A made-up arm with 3 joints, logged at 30 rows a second.
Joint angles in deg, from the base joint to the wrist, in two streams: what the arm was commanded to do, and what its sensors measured. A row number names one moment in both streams.
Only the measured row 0 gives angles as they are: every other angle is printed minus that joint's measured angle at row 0.
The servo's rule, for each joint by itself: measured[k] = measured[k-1] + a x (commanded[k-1-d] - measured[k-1]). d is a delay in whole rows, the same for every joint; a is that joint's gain. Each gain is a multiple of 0.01, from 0.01 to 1. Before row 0 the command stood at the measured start. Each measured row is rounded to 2 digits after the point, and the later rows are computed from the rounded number. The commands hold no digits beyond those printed.
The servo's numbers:
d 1
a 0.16 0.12 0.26
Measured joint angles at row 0:
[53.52, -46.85, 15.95]
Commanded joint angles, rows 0 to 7:
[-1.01, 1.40, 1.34]
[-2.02, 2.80, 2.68]
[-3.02, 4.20, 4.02]
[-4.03, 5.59, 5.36]
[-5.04, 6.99, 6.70]
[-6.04, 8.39, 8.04]
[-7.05, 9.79, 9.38]
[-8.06, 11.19, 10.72]
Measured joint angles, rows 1 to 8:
[0.00, 0.00, 0.00]
[-0.16, 0.17, 0.35]
[-0.46, 0.49, 0.96]
[-0.87, 0.94, 1.76]
[-1.38, 1.50, 2.70]
[-1.97, 2.16, 3.74]
[-2.62, 2.91, 4.86]
[-3.33, 3.74, 6.04]

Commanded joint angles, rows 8 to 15:
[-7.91, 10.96, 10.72]
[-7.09, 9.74, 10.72]
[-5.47, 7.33, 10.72]
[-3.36, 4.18, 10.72]
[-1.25, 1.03, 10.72]
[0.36, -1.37, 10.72]
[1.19, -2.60, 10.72]
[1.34, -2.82, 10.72]
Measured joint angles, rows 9 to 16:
[-4.09, 4.63, 7.26]
[-4.70, 5.39, 8.16]
[-5.08, 5.91, 8.83]
[-5.14, 6.08, 9.32]
[-4.86, 5.85, 9.68]
[-4.28, 5.27, 9.95]
[-3.54, 4.47, 10.15]
[-2.78, 3.62, 10.30]

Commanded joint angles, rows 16 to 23:
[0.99, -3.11, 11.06]
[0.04, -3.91, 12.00]
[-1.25, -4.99, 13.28]
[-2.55, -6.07, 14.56]
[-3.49, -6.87, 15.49]
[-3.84, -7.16, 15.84]
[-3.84, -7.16, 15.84]
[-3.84, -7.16, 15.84]
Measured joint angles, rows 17 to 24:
[-2.12, 2.85, 10.41]
[-1.62, 2.13, 10.58]
[-1.35, 1.41, 10.95]
[-1.33, 0.64, 11.56]
[-1.53, -0.17, 12.34]
[-1.84, -0.97, 13.16]
[-2.16, -1.71, 13.86]
[-2.43, -2.36, 14.37]

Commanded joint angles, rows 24 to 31:
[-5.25, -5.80, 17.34]
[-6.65, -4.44, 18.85]
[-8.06, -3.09, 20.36]
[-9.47, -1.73, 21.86]
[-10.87, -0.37, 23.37]
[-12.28, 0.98, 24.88]
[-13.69, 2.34, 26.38]
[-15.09, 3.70, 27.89]
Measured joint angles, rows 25 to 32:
[-2.66, -2.94, 14.75]
[-3.07, -3.28, 15.42]
[-3.64, -3.42, 16.31]
[-4.35, -3.38, 17.36]
[-5.17, -3.18, 18.53]
[-6.08, -2.84, 19.79]
[-7.07, -2.38, 21.11]
[-8.13, -1.81, 22.48]

